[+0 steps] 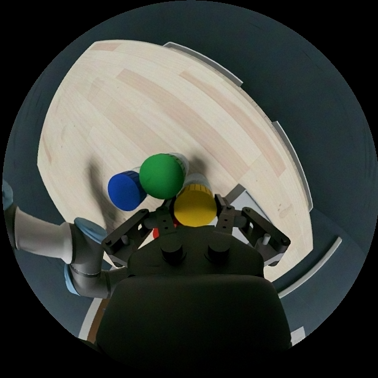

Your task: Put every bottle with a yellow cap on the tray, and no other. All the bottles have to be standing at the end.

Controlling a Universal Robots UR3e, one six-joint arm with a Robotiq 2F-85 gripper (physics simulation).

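A bottle with a yellow cap (195,206) is between the fingers of my gripper (194,200), which is shut on it. The bottle's pale body shows just beyond the cap. A bottle with a green cap (162,176) stands close by to the left, and a bottle with a blue cap (126,191) stands further left. A red cap (159,232) shows partly behind the left finger. The grey tray (256,202) shows in part to the right of the gripper; the rest of it is hidden behind the gripper.
The light wooden table (150,100) has grey rails (205,61) (296,162) along its far and right edges. Part of the robot's own arm (45,232) shows at the lower left. A curved pale bar (315,270) lies beyond the table at the lower right.
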